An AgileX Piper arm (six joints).
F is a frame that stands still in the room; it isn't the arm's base.
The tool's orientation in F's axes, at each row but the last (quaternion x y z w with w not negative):
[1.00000 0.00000 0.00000 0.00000]
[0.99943 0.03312 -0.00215 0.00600]
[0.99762 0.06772 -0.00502 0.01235]
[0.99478 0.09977 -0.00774 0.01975]
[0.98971 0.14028 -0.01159 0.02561]
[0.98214 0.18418 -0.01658 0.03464]
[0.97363 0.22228 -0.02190 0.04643]
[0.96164 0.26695 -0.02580 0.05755]
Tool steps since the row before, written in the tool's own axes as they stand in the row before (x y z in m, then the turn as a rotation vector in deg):
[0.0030 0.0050 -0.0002 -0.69 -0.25 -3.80]
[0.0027 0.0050 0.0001 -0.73 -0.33 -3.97]
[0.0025 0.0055 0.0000 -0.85 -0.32 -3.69]
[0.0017 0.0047 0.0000 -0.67 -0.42 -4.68]
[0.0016 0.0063 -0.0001 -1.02 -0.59 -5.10]
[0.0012 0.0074 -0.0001 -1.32 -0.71 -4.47]
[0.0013 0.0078 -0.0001 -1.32 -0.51 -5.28]
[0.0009 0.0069 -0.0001 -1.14 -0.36 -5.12]
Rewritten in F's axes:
[0.0030 -0.0050 0.0002 -0.69 0.25 3.80]
[0.0030 -0.0048 -0.0001 -0.73 0.33 3.97]
[0.0032 -0.0051 0.0001 -0.85 0.30 3.69]
[0.0026 -0.0043 0.0001 -0.69 0.47 4.67]
[0.0033 -0.0056 0.0004 -1.06 0.56 5.09]
[0.0038 -0.0064 0.0005 -1.40 0.52 4.47]
[0.0046 -0.0064 0.0006 -1.29 0.42 5.29]
[0.0043 -0.0054 0.0007 -1.07 0.36 5.14]

